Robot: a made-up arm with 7 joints. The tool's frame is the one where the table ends. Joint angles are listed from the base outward.
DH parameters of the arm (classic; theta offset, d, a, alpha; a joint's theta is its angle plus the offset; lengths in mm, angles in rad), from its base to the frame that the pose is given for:
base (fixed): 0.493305 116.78 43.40 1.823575
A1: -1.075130 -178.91 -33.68 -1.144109
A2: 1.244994 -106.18 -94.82 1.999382
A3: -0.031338 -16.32 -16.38 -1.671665
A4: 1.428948 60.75 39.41 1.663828
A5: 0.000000 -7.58 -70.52 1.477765
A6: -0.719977 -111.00 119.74 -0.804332
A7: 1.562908 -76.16 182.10 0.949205
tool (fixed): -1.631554 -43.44 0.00 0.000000
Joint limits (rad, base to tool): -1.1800..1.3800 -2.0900..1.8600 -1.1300..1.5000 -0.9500..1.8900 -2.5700..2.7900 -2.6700..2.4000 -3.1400..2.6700
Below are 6 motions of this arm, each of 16 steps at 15 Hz.
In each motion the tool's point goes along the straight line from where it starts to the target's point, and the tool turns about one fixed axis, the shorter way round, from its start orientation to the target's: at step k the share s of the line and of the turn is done. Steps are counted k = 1, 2, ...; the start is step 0. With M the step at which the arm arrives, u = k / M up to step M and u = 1 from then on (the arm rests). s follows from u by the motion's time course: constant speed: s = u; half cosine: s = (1 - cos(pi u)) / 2; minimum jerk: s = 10 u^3 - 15 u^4 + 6 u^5.
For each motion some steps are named. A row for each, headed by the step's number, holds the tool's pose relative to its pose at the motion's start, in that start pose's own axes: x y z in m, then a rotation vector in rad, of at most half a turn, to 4 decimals.
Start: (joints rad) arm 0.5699 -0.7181 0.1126 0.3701 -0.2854 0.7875 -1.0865
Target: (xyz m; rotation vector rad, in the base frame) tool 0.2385 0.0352 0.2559 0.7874 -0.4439 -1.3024
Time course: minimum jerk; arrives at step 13
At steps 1, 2, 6, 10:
1: -0.0010 -0.0012 -0.0008 -0.0040 0.0036 -0.0005
2: -0.0073 -0.0084 -0.0058 -0.0279 0.0255 -0.0038
6: -0.1097 -0.1261 -0.0874 -0.4192 0.3833 -0.0576
10: -0.2346 -0.2697 -0.1869 -0.8965 0.8198 -0.1232

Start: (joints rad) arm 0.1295 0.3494 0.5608 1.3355 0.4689 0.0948 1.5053
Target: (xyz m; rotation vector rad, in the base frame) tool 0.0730 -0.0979 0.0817 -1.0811 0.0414 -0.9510
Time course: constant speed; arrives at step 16
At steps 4, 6, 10, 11, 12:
4: -0.0006 -0.0480 0.0545 -0.3992 -0.1531 -0.2814
6: -0.0010 -0.0721 0.0818 -0.5988 -0.2297 -0.4221
10: -0.0016 -0.1201 0.1363 -0.9980 -0.3828 -0.7036
11: -0.0018 -0.1321 0.1499 -1.0978 -0.4210 -0.7739
12: -0.0019 -0.1441 0.1636 -1.1976 -0.4593 -0.8443

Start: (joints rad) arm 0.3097 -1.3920 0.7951 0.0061 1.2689 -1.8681 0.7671
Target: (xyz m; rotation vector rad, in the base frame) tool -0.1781 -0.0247 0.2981 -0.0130 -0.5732 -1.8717
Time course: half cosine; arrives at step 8
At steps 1, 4, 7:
1: -0.0059 0.0014 -0.0018 -0.0230 -0.0213 0.0347
4: -0.0774 0.0184 -0.0231 -0.3027 -0.2803 0.4552
7: -0.1488 0.0354 -0.0445 -0.5823 -0.5392 0.8758

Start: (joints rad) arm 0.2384 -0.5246 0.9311 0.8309 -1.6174 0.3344 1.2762
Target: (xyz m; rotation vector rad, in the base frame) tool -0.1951 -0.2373 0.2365 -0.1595 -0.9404 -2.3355
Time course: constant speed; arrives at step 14
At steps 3, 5, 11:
3: -0.0353 -0.0092 -0.0335 -0.0652 0.0971 0.0389
5: -0.0588 -0.0153 -0.0558 -0.1086 0.1619 0.0648
11: -0.1294 -0.0336 -0.1227 -0.2389 0.3562 0.1426

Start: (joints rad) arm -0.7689 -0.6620 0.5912 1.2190 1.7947 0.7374 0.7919
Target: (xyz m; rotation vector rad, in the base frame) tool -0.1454 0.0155 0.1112 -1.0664 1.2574 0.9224
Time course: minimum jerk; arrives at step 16
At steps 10, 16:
10: 0.0506 -0.0617 0.0078 -0.3936 -0.3174 0.1575
16: 0.0699 -0.0851 0.0107 -0.5431 -0.4380 0.2173

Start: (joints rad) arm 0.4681 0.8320 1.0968 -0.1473 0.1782 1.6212 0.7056
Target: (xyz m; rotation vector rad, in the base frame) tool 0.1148 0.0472 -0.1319 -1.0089 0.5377 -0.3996
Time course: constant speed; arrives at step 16
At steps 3, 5, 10, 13, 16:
3: -0.0024 -0.0058 0.0016 -0.0051 0.0156 0.0548
5: -0.0040 -0.0096 0.0026 -0.0084 0.0261 0.0914
10: -0.0080 -0.0192 0.0053 -0.0169 0.0521 0.1828
13: -0.0105 -0.0249 0.0068 -0.0219 0.0678 0.2377
16: -0.0129 -0.0307 0.0084 -0.0270 0.0834 0.2925

